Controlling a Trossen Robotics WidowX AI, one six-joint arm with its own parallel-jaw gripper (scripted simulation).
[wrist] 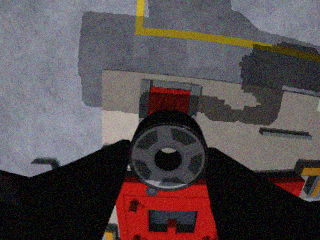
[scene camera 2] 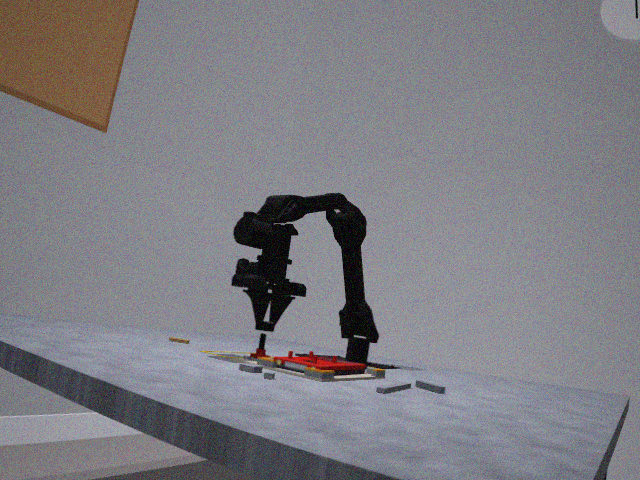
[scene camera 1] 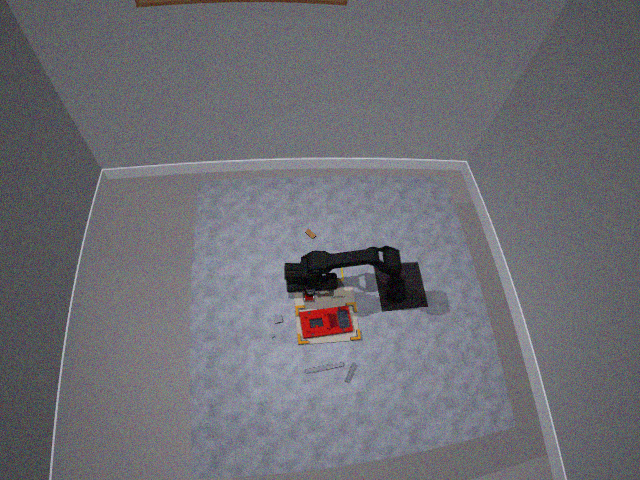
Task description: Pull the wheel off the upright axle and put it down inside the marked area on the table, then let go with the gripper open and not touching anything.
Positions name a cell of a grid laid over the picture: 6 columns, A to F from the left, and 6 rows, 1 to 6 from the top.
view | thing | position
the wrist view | my gripper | D4
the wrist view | upright axle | D3
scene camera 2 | my gripper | C5
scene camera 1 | red plate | D5
